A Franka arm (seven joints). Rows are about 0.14 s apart.
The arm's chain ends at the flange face. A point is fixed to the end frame.
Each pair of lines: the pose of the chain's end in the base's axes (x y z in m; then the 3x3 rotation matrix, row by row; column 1 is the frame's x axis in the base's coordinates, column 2 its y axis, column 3 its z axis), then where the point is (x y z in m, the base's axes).
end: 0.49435 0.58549 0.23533; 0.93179 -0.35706 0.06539; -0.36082 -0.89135 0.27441; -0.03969 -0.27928 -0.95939
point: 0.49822 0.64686 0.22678
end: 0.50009 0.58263 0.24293; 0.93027 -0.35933 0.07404; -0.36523 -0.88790 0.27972; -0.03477 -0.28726 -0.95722
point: 0.50433 0.64403 0.23477
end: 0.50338 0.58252 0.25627; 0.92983 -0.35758 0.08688; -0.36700 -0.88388 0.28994; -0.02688 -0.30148 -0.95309
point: 0.50786 0.64400 0.24884
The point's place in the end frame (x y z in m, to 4 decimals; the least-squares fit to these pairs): -0.0182 -0.0537 0.0253
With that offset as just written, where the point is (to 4 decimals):
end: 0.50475 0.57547 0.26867; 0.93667 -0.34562 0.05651; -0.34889 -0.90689 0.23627; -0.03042 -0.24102 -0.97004
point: 0.5077 0.6365 0.2576
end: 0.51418 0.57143 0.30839; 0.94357 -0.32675 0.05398; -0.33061 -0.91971 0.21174; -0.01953 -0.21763 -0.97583
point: 0.5159 0.6322 0.2957
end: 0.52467 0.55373 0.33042; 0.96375 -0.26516 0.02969; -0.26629 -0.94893 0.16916; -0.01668 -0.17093 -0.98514
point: 0.5221 0.6138 0.3150
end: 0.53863 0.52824 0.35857; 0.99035 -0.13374 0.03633; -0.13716 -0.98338 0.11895; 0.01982 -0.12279 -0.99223
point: 0.5287 0.5866 0.3397
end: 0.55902 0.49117 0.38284; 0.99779 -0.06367 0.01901; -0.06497 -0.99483 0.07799; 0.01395 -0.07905 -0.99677
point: 0.5448 0.5477 0.3616
